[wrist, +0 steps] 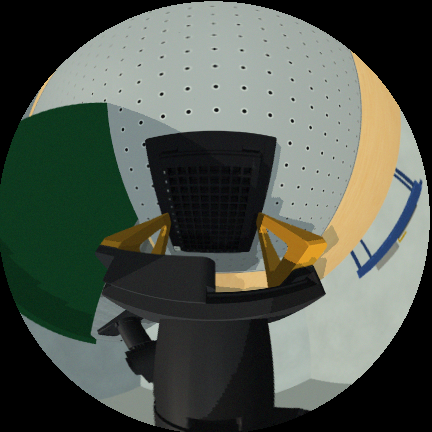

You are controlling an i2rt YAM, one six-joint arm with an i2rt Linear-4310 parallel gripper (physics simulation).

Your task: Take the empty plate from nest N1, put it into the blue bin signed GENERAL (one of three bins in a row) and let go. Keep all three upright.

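Places are measured from the arm's base along level axes (x ahead, y left, z up), in centimetres.
Pixels of known places: gripper, fingertip midpoint: (213, 217); arm's base at its link origin: (125, 318).
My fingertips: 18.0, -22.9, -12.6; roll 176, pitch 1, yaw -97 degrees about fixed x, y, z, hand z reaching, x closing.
Ahead of a thing's pixels: the offset from my fingertips to its top centre, as dx, dy, dz. "spot": to the spot under its first point. Level surfaces: height alone.
A black rectangular piece with a fine grid of wells @[spot: +2.1, -0.2, +0.1] (212, 200) lies ahead of the gripper in the wrist view, in the middle of the perforated grey board. Its dark frame and the grid look alike, so I cannot tell where the plate ends and the nest begins. A small white mark shows at its near left corner. My gripper (213, 217) is open, with its orange fingertips on either side of the black piece's near part and nothing held between them. The height of the tips over it is hard to tell. The blue GENERAL bin does not show clearly.
The perforated grey board @[dz -2.4] (230, 75) has a pale wooden border (380, 125) on the right. A large dark green block @[spot: +8.8, +10.7, +5.8] (60, 190) stands close on the left and casts a shadow on the board. A blue rail frame (380, 255) shows beyond the wood at far right.
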